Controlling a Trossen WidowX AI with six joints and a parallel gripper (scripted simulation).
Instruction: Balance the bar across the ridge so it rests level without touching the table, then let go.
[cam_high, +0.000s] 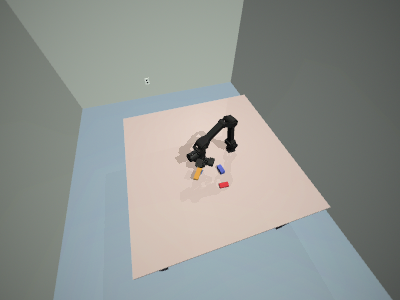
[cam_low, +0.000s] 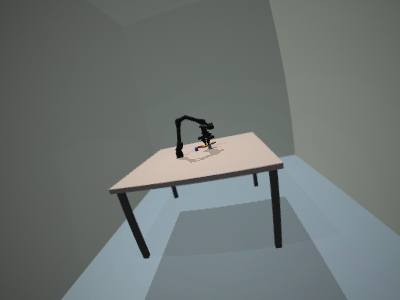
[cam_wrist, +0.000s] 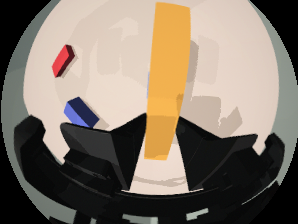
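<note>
Now: gripper tip 20 mm to the right of the orange bar and 20 mm short of it. From my gripper tip the other things lie so: red block (190 mm to the left, 110 mm behind, 40 mm below); blue block (140 mm behind, 60 mm to the left, 30 mm below).
</note>
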